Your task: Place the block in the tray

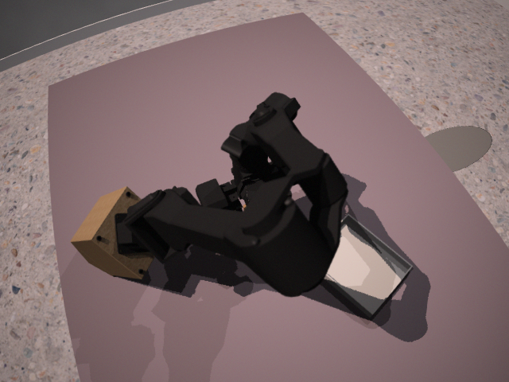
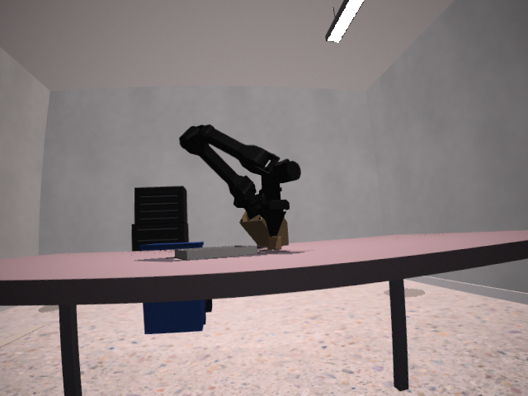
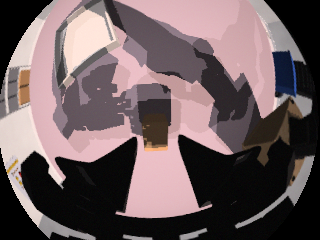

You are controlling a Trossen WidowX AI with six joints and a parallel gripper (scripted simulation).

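Right now the brown block is 6 cm below my hand. From my hand the other things lie so: white tray 12 cm ahead, 19 cm to the right, 7 cm below.
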